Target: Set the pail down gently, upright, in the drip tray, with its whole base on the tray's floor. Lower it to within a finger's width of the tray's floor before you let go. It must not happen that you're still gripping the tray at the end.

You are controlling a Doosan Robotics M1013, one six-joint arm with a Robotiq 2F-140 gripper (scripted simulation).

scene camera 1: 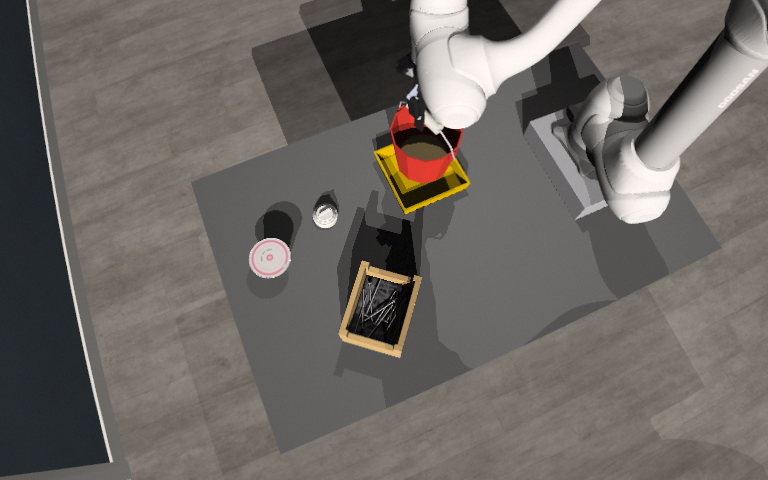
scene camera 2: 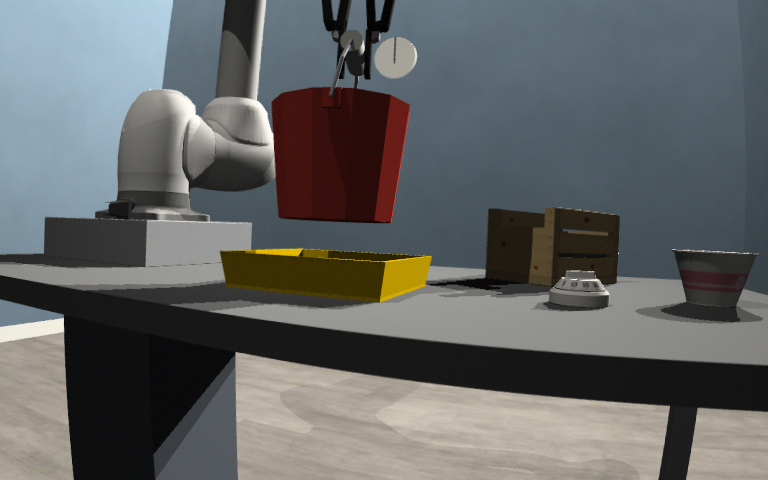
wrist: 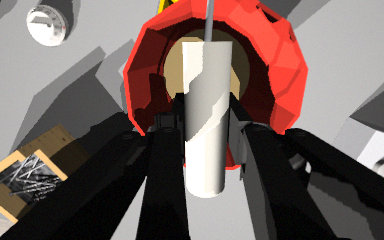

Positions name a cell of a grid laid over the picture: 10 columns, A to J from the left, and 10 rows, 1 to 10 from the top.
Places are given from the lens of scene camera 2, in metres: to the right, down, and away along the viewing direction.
red pail (scene camera 2: E4): -0.06, -0.10, 0.58
yellow drip tray (scene camera 2: E6): -0.01, 0.04, 0.53
